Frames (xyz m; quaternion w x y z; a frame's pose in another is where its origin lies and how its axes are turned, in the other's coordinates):
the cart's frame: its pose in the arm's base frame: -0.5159 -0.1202 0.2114 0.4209 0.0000 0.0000 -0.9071
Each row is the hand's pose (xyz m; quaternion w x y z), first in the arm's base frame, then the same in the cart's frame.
Working: the arm's base frame: its pose in the cart's frame: -0.4249 0.3163 -0.2114 0.4209 0.0000 0.0000 0.9071

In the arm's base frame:
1: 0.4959 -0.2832 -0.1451 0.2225 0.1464 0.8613 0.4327
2: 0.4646 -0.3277 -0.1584 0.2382 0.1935 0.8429 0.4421
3: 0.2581 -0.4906 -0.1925 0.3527 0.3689 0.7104 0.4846
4: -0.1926 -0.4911 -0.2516 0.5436 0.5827 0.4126 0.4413
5: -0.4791 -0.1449 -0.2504 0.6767 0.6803 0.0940 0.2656
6: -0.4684 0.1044 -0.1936 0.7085 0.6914 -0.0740 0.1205
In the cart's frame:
1: -0.5288 0.8779 -0.3565 0.2989 0.7197 -0.4953 -0.3840
2: -0.4746 0.8827 -0.3698 0.3008 0.6831 -0.5303 -0.4021
3: -0.2169 0.8302 -0.4039 0.2911 0.4891 -0.6336 -0.5239
4: 0.0745 0.4864 -0.4630 0.1715 0.1290 -0.7022 -0.6788
5: -0.0049 0.0440 -0.4618 0.0439 0.2011 0.6566 0.7256
6: -0.2022 -0.1087 -0.4050 0.1889 0.3581 0.5960 0.6934

